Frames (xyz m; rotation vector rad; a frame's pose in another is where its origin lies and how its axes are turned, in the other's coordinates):
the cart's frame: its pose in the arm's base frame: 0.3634 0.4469 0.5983 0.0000 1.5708 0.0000
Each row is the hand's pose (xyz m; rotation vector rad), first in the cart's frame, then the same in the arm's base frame.
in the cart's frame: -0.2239 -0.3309 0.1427 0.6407 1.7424 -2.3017
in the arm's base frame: 0.5061 0.1160 0.8222 1.0246 -1.2436 1.8150
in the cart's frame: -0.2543 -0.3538 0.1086 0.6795 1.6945 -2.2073
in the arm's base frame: 0.4720 0.0931 0.8526 0.9834 -1.3478 1.8581
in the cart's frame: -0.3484 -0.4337 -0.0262 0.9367 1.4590 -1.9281
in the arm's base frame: 0.3372 0.0132 0.9467 0.7308 -1.6134 2.1119
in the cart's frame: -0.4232 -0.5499 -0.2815 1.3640 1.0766 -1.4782
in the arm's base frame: 0.0819 -0.1030 1.0215 0.1005 -1.8691 2.5020
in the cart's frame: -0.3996 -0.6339 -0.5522 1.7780 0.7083 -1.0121
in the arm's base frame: -0.1888 -0.1870 0.9979 0.6428 1.5597 -2.3417
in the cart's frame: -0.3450 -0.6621 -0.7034 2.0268 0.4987 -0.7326
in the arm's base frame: -0.3400 -0.2152 0.9433 1.0482 1.3022 -2.2349
